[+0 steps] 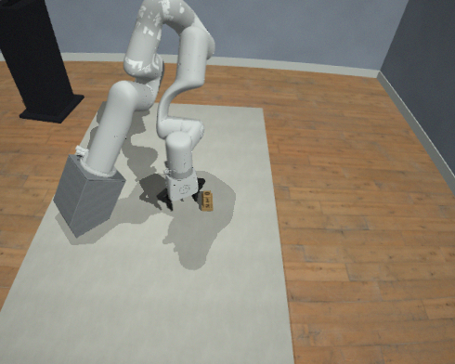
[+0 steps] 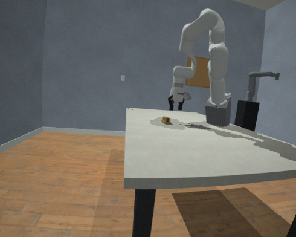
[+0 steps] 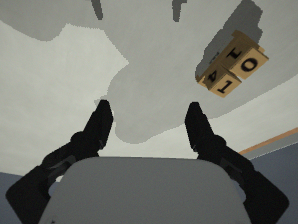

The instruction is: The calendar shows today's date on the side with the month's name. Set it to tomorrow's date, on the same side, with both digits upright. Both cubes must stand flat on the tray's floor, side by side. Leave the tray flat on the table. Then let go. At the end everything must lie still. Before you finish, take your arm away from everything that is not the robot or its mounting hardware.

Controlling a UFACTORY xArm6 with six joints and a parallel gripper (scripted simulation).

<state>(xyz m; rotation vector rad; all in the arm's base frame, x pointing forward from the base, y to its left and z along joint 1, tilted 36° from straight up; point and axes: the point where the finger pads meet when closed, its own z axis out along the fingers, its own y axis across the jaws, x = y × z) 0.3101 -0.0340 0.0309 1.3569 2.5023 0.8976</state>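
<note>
My gripper is now 70 mm to the right of the wooden digit cube, 70 mm short of it and 70 mm above it. Round my hand: wooden calendar tray: 80 mm to the left, 80 mm below, 70 mm ahead.
</note>
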